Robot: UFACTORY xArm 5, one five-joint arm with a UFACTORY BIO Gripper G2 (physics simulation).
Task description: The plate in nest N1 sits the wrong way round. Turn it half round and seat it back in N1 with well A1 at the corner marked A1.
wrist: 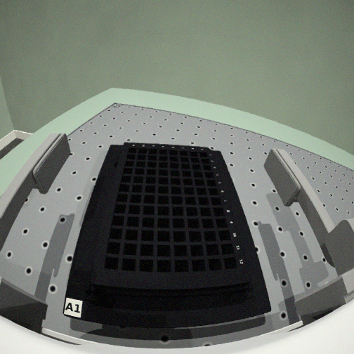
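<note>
The black plate [165, 215] with its grid of square wells sits in the black nest N1 [167, 311] in the wrist view. Its long sides run away from the camera. Small numbers run down its right edge, with 12 at the near end, and small marks line its far edge. The white A1 label [73, 307] is on the nest's near left corner, beside the end of the plate numbered 12. My gripper [168, 169] is open and empty, with one finger out to the left of the plate and nest and the other out to the right.
The nest stands on a grey board [95, 127] with rows of small holes. A pale green surface [112, 95] borders the board at the back. Part of a white-rimmed object [21, 133] shows at the left edge. Shadows lie on the board on both sides of the nest.
</note>
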